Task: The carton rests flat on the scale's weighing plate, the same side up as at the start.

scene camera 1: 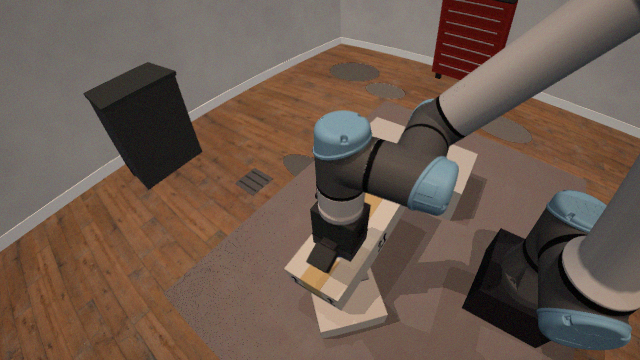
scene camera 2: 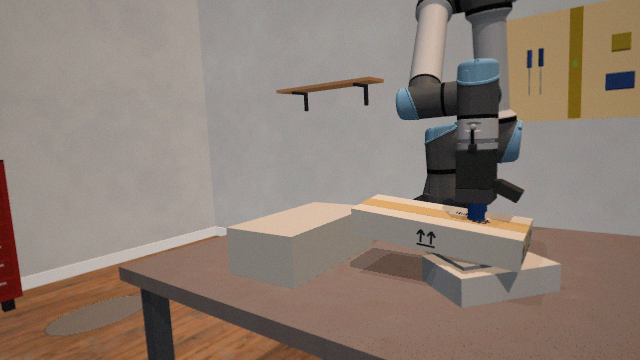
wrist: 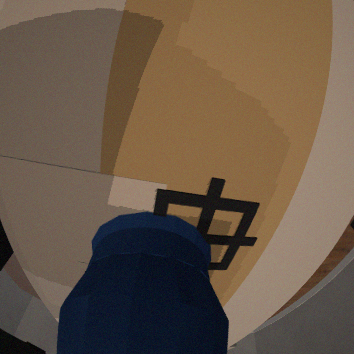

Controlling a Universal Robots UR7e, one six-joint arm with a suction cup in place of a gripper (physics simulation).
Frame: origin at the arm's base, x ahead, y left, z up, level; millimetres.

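Seen in the pictures: hand at its tool point: [scene camera 2: 476, 224] [wrist: 160, 231]; arm's base at its link origin: [scene camera 1: 530, 277] [scene camera 2: 448, 198].
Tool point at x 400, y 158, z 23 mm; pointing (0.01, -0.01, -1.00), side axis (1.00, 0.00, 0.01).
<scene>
Pixels of each thing's middle, then the offset from my tool point to it. Level surfaces: height alone.
- cream carton at the middle of its body: [wrist: 156, 296] [scene camera 2: 436, 226] [scene camera 1: 356, 229] dx +3, dy -78, dz -11 mm
- white scale at the middle of its body: [scene camera 2: 487, 269] [scene camera 1: 341, 282] dx -16, dy +18, dz -96 mm
- grey weighing plate at the middle of its body: [scene camera 2: 471, 256] dx +10, dy -7, dz -64 mm
- large cream block at the middle of its body: [scene camera 2: 306, 237] [scene camera 1: 411, 164] dx -10, dy -424, dz -74 mm
- table at its surface level: dz -130 mm
The cream carton [scene camera 1: 302, 261] [scene camera 2: 390, 225] [wrist: 300, 210] with an orange tape strip looks about level, its two side arrows pointing up in the second scene view. My blue suction cup [scene camera 2: 477, 213] [wrist: 150, 250] is on its top face near one end and holds it; the cup is hidden in the first scene view. The carton lies across the white scale [scene camera 1: 350, 322] [scene camera 2: 540, 281], turned relative to it, its long end reaching out beyond it. A sliver of the grey weighing plate [scene camera 2: 469, 267] shows right under the carton. Any small gap or contact is hidden.
A large cream block [scene camera 1: 466, 160] [scene camera 2: 280, 225] stands on the table [scene camera 1: 225, 295] [scene camera 2: 350, 315] close to the carton's far end; I cannot tell whether they touch. The arm's dark base is at the right in the first scene view. A black cabinet [scene camera 1: 150, 130] stands beyond the table.
</scene>
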